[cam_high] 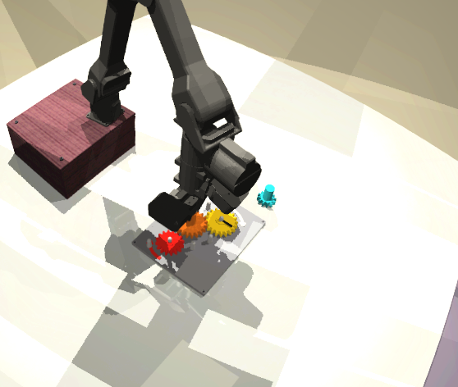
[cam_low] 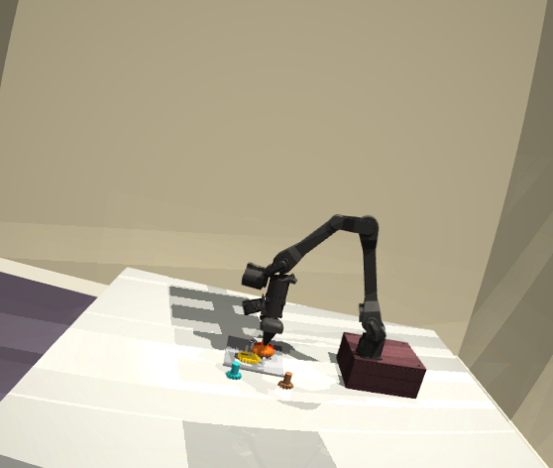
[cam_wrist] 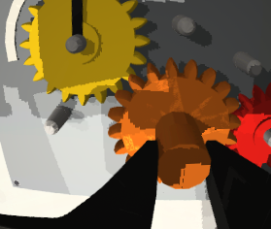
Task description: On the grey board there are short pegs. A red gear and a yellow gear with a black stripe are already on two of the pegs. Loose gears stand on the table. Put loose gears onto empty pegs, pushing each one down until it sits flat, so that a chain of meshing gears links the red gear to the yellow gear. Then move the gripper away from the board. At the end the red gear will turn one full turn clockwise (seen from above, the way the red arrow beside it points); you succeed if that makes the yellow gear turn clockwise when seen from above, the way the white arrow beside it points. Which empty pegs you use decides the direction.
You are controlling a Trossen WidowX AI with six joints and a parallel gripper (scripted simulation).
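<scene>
The orange gear is 10 mm below my gripper tip. Also, from my gripper tip: yellow gear: 40 mm to the left, 40 mm ahead, 30 mm below; white arrow: 70 mm to the left, 60 mm ahead, 40 mm below; red gear: 50 mm to the right, 30 mm below, 10 mm behind.
</scene>
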